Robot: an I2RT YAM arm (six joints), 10 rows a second.
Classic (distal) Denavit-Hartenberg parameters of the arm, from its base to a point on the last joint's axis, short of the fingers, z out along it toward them. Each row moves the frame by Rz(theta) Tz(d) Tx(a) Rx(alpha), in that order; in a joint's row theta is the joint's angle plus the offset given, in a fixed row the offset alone. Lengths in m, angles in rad.
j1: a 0.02, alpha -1.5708, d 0.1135, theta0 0
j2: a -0.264, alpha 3.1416, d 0, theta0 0
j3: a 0.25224, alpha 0, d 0, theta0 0.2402
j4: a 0.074, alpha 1.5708, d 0, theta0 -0.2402
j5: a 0, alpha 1.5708, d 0, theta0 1.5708
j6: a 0, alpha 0, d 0.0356, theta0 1.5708
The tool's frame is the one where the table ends.
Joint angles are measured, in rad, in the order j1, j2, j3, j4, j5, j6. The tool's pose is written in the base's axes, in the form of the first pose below.
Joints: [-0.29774, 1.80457, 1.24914, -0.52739, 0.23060, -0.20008]
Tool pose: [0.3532, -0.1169, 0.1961], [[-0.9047, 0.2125, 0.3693], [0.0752, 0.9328, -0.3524], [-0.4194, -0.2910, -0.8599]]
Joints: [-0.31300, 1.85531, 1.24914, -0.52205, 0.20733, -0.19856]
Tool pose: [0.3557, -0.1228, 0.1783], [[-0.9188, 0.2080, 0.3353], [0.0945, 0.9410, -0.3249], [-0.3832, -0.2668, -0.8843]]
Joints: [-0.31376, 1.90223, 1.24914, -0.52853, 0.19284, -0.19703]
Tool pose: [0.3577, -0.1232, 0.1611], [[-0.9359, 0.1926, 0.2951], [0.1017, 0.9494, -0.2972], [-0.3374, -0.2482, -0.9081]]
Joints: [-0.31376, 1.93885, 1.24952, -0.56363, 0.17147, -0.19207]
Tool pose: [0.3561, -0.1219, 0.1467], [[-0.9547, 0.1758, 0.2402], [0.1120, 0.9598, -0.2574], [-0.2758, -0.2188, -0.9360]]
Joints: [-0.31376, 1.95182, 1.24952, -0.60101, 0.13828, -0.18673]
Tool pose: [0.3531, -0.1197, 0.1407], [[-0.9646, 0.1641, 0.2065], [0.1197, 0.9699, -0.2119], [-0.2350, -0.1797, -0.9552]]
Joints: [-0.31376, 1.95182, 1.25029, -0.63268, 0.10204, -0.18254]
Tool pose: [0.3505, -0.1176, 0.1399], [[-0.9692, 0.1564, 0.1903], [0.1246, 0.9777, -0.1689], [-0.2125, -0.1399, -0.9671]]
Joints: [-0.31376, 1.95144, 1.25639, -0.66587, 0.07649, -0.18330]
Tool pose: [0.3487, -0.1160, 0.1407], [[-0.9736, 0.1479, 0.1740], [0.1248, 0.9827, -0.1368], [-0.1912, -0.1115, -0.9752]]
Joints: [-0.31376, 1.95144, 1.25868, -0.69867, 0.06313, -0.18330]
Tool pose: [0.3460, -0.1146, 0.1405], [[-0.9783, 0.1428, 0.1499], [0.1262, 0.9853, -0.1150], [-0.1641, -0.0936, -0.9820]]
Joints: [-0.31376, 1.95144, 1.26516, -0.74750, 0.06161, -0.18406]
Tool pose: [0.3423, -0.1134, 0.1413], [[-0.9842, 0.1383, 0.1107], [0.1273, 0.9867, -0.1007], [-0.1231, -0.0850, -0.9887]]
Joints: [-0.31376, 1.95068, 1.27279, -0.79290, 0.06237, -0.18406]
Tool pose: [0.3392, -0.1124, 0.1428], [[-0.9879, 0.1354, 0.0755], [0.1285, 0.9876, -0.0901], [-0.0868, -0.0793, -0.9931]]
